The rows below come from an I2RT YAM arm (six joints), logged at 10 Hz.
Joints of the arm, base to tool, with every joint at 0 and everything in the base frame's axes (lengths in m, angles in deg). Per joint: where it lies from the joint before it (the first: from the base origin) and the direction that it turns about. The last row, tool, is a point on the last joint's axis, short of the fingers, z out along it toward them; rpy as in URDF.
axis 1: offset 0 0 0.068 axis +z
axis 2: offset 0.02 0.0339 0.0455 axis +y
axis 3: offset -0.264 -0.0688 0 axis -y
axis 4: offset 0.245 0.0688 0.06 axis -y
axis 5: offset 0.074 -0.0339 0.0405 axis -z
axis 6: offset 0.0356 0 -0.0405 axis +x
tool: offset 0 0 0 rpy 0 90 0
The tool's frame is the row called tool.
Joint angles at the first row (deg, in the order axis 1, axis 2, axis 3, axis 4, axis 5, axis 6):
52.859, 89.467, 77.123, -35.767, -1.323, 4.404
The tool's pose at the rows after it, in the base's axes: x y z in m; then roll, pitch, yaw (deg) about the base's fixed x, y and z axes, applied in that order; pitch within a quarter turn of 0, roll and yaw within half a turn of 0:
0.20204, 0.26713, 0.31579, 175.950, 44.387, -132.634
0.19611, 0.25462, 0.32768, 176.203, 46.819, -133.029
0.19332, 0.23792, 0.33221, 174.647, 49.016, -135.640
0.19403, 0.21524, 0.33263, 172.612, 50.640, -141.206
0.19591, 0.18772, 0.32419, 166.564, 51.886, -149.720
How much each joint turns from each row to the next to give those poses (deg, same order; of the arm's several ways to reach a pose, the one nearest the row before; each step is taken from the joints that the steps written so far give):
0.020, -2.423, -0.028, 0.248, 1.136, -0.468
-0.463, -3.462, -1.205, 0.147, 0.366, -0.213
-1.563, -3.802, -2.933, 1.427, -0.620, 0.531
-2.923, -4.164, -3.736, 1.369, 0.142, 1.525
-4.550, -4.853, -6.008, 3.172, -2.732, 2.274

